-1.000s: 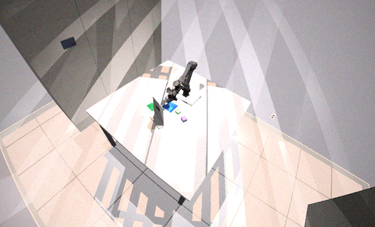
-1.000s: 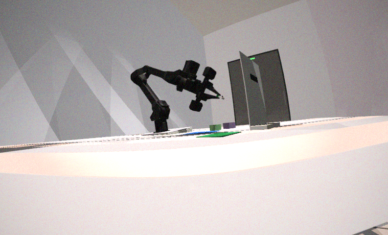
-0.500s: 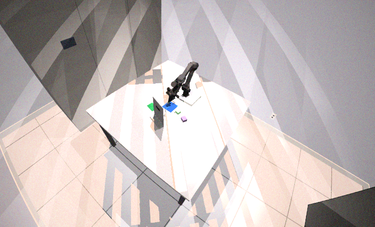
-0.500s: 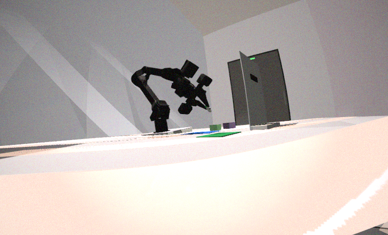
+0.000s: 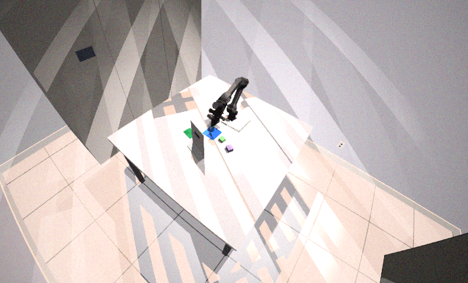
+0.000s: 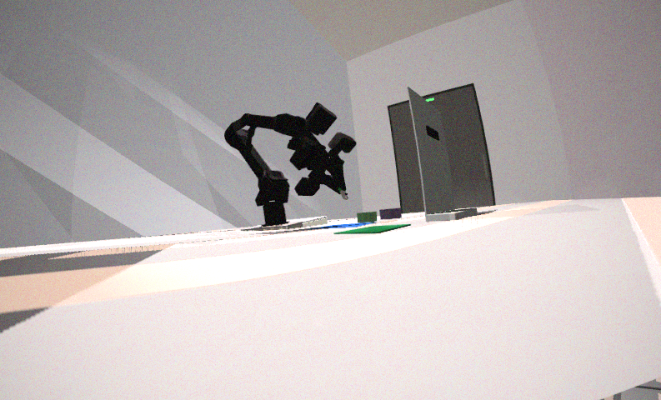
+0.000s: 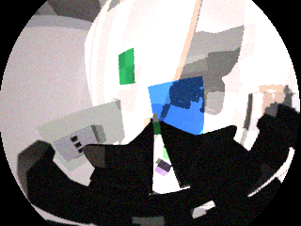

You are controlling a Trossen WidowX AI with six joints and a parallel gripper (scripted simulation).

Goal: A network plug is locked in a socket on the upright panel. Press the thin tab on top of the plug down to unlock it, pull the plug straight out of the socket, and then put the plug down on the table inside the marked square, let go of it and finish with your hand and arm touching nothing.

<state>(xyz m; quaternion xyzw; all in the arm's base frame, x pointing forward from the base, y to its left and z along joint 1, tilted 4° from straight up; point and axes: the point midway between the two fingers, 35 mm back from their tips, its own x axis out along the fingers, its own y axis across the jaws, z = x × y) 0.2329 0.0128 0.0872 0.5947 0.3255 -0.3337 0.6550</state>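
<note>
Right now the blue square is 80 mm below my gripper tip and 10 mm behind it. From my gripper tip the other things lie so: green block (120 mm to the left, 60 mm below, 10 mm behind); network plug (right at my gripper tip); grey panel (200 mm ahead, 70 mm to the left, 40 mm above).
</note>
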